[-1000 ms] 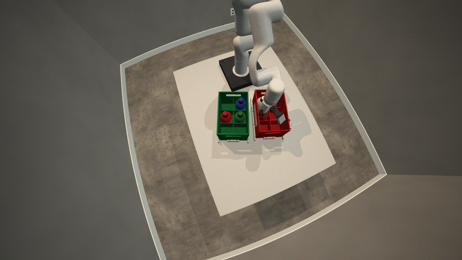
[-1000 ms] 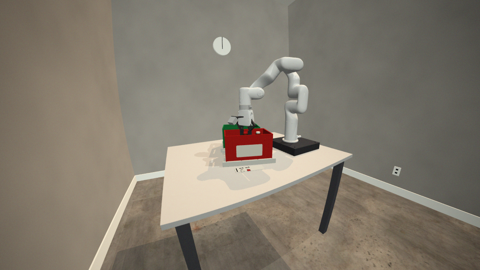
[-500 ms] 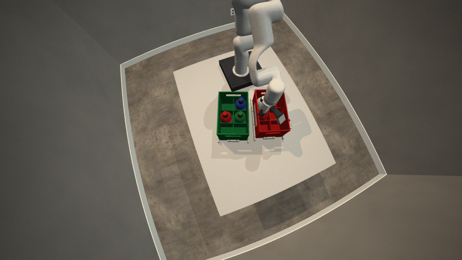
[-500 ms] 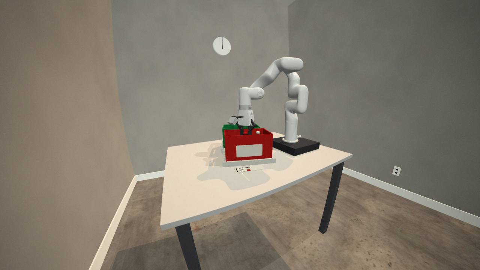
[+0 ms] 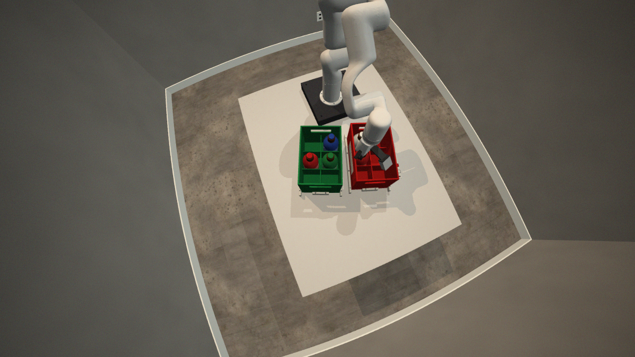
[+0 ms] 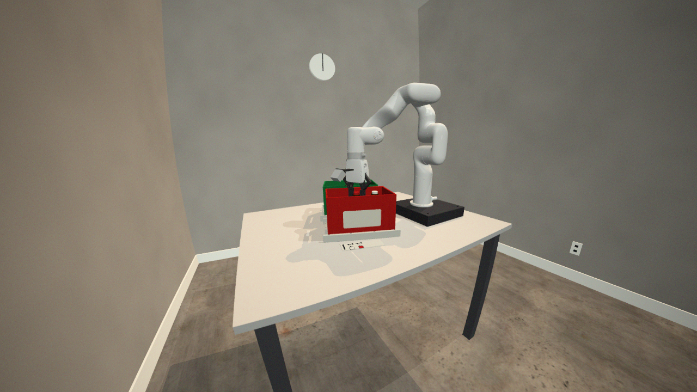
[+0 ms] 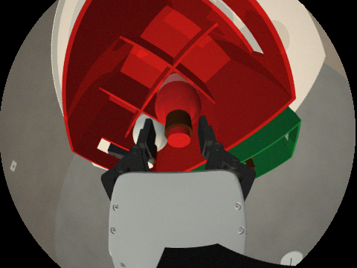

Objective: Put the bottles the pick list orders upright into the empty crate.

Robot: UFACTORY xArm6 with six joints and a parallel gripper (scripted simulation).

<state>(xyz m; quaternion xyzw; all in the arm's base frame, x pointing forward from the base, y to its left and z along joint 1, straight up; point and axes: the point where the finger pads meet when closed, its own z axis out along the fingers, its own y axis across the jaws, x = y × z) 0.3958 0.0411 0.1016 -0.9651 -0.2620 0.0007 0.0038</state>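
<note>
The red crate lies 7 cm below my hand, 4 cm to the left of it and 1 cm ahead of it. The rest, counted from my hand: green bottle: 15 cm to the right, 7 cm below, 2 cm behind; white bottle: 8 cm behind, 7 cm below, 2 cm to the left; blue bottle: 12 cm to the right, 10 cm behind, 7 cm below.
</note>
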